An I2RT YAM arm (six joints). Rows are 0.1 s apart.
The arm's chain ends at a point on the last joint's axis. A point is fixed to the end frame.
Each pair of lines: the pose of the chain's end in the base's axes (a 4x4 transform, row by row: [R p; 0 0 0 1], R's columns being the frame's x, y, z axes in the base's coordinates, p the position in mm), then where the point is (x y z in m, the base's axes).
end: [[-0.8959 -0.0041 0.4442 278.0], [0.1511 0.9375 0.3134 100.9], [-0.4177 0.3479 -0.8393 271.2], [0 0 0 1]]
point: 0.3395 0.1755 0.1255
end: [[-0.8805 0.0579 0.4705 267.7], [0.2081 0.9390 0.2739 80.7], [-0.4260 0.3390 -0.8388 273.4], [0 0 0 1]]
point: 0.3352 0.1495 0.1275
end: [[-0.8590 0.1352 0.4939 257.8], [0.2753 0.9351 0.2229 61.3], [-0.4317 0.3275 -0.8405 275.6], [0 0 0 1]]
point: 0.3312 0.1223 0.1291
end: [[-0.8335 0.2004 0.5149 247.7], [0.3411 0.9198 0.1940 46.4], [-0.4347 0.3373 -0.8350 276.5], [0 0 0 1]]
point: 0.3264 0.1032 0.1311
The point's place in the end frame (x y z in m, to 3 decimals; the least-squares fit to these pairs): 0.017 0.019 0.173
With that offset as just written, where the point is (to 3 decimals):
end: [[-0.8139 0.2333 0.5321 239.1], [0.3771 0.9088 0.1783 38.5], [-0.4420 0.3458 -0.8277 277.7], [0 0 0 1]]
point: 0.322 0.093 0.134
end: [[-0.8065 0.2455 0.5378 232.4], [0.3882 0.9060 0.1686 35.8], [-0.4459 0.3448 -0.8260 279.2], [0 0 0 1]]
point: 0.316 0.089 0.135
